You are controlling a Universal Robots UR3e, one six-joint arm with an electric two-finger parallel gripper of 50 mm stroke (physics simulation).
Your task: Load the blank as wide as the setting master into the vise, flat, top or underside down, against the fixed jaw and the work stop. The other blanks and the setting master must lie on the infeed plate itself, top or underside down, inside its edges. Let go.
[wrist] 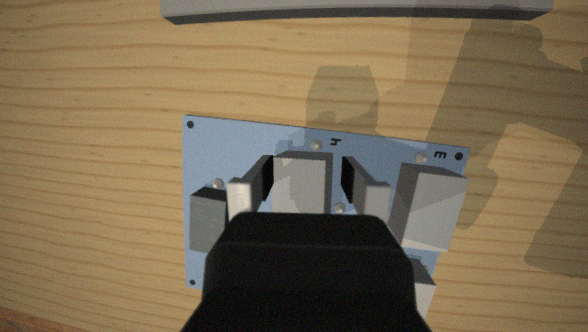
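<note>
The blue infeed plate carries several grey blocks. A light grey block lies near its middle, partly hidden by the gripper. A wider light grey block stands at the right edge, by a marking like "m". A darker grey block is at the left. Another block shows in part at the lower right. I cannot tell which one is the setting master. My gripper is open, with one finger on each side of the middle block in this view and visible gaps on both sides; it holds nothing.
A long grey bar, perhaps the vise's edge, crosses the top of the view; the jaws and work stop do not show. Small round pins stand on the plate beside the blocks. Shadows fall on the wooden table.
</note>
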